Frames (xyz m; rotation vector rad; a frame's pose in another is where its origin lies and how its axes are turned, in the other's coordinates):
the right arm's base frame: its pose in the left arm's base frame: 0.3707 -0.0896 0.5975 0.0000 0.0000 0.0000
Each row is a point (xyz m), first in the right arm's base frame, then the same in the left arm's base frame.
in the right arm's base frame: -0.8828 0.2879 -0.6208
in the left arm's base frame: -0.5121 0.1983 -0.0233
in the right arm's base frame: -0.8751 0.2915 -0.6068
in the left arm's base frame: -0.5044 0.2019 -0.0093
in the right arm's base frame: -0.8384 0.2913 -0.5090
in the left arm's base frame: -0.4677 0.2017 0.0885
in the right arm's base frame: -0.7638 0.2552 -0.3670
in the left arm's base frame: -0.3931 0.1656 0.2305
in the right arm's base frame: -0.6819 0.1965 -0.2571
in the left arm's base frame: -0.3112 0.1069 0.3404
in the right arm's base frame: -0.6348 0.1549 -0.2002
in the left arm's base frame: -0.2641 0.0653 0.3973
